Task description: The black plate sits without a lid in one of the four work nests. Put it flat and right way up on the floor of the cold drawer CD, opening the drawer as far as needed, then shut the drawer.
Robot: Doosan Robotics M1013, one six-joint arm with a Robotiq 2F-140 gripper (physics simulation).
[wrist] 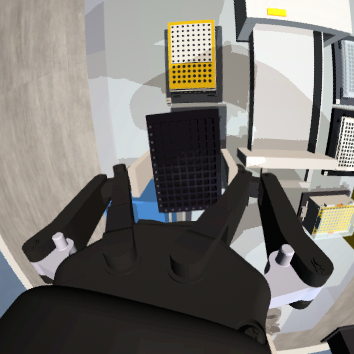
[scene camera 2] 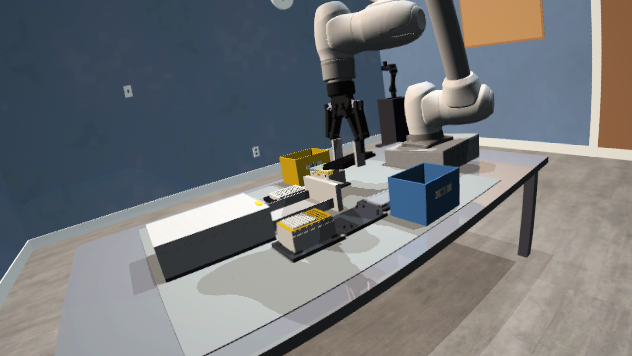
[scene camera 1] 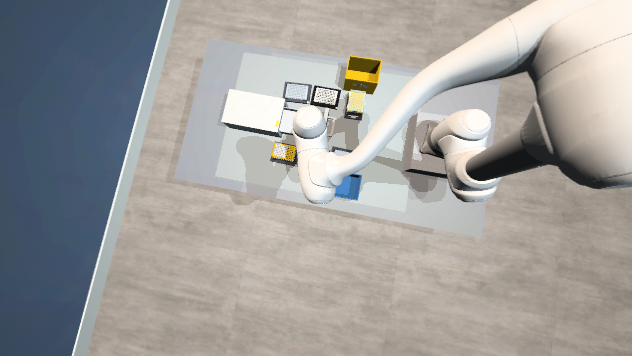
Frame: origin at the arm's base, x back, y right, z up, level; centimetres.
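Seen in the pictures: gripper, fingertip midpoint: [wrist: 186,160] [scene camera 2: 349,164]; arm's base, link origin: [scene camera 2: 427,142] [scene camera 1: 440,142].
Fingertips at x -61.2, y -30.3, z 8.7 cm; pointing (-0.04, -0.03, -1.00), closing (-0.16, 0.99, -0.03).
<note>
Offsets run from my fingertips to a thing's top centre.
The black plate @[dx +0.2, dy +0.1, dz +2.6 cm] [scene camera 2: 340,164] [wrist: 185,145] has no lid and its wells face up. My gripper [scene camera 2: 348,156] [wrist: 186,160] is shut on its two long sides and holds it roughly level in the air, well above the work nests. In scene camera 1 the arm hides both. The cold drawer [scene camera 1: 287,121] [scene camera 2: 320,189] [wrist: 282,90] stands pulled out of its white cabinet [scene camera 1: 254,110] [scene camera 2: 210,220] [wrist: 300,12]. The part of its floor that shows in the wrist view is bare. In that view the plate hangs to the left of the drawer.
A yellow tip rack @[dx -16.6, dy -2.2, dz -10.0 cm] [scene camera 1: 283,152] [scene camera 2: 305,227] [wrist: 192,55] stands beside the drawer. A blue bin @[dx +20.0, dy -8.8, dz -5.6 cm] [scene camera 1: 348,187] [scene camera 2: 420,195] is near one table edge, a yellow bin @[dx +9.7, dy +54.1, dz -5.6 cm] [scene camera 1: 362,85] [scene camera 2: 295,169] at the other. Two plates @[dx -23.6, dy +35.3, dz -15.0 cm] [scene camera 1: 297,92] @[dx -6.3, dy +38.1, dz -15.0 cm] [scene camera 1: 326,96] and a yellow-topped box @[dx +12.0, dy +38.4, dz -9.9 cm] [scene camera 1: 355,102] [wrist: 332,217] stand across the drawer.
</note>
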